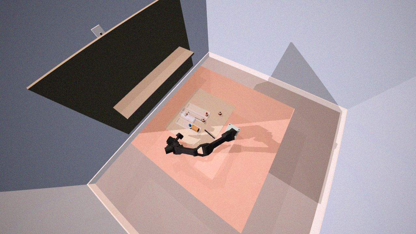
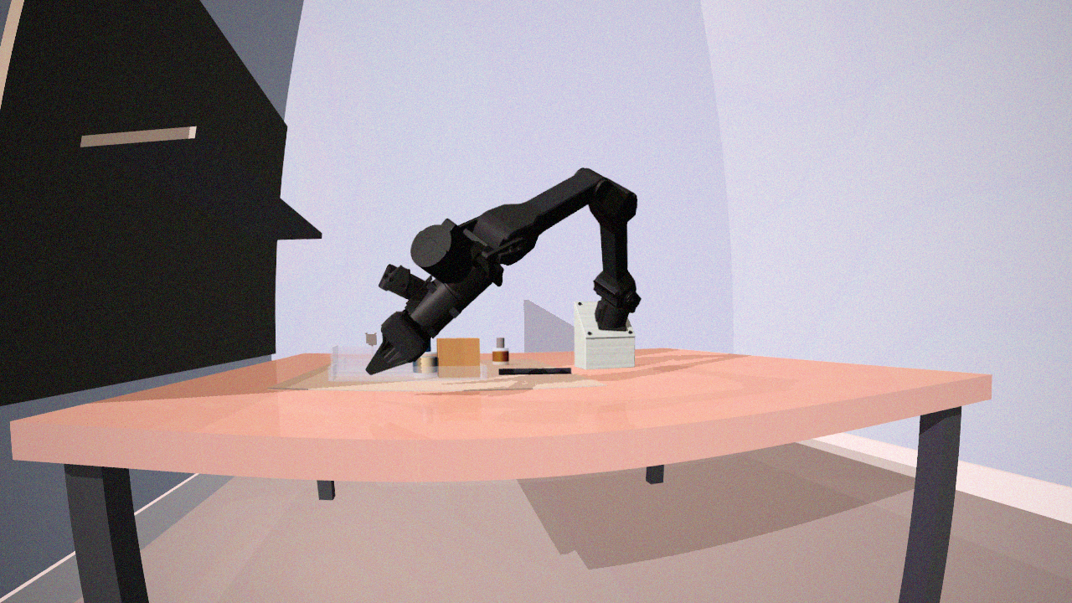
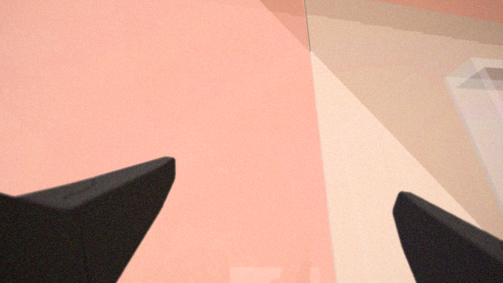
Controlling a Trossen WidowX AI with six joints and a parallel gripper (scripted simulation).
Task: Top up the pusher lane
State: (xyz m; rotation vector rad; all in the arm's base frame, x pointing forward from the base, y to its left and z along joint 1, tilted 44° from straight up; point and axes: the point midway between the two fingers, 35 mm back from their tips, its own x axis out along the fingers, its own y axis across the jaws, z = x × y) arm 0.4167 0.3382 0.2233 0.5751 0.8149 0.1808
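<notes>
Now: gripper tip 22 cm to the left of the brown box and 11 cm past it. The rest, counted from my gripper tip: black strip: 27 cm to the right, 26 cm behind, 4 cm below; shelf: 40 cm ahead, 33 cm to the right, 32 cm above.
</notes>
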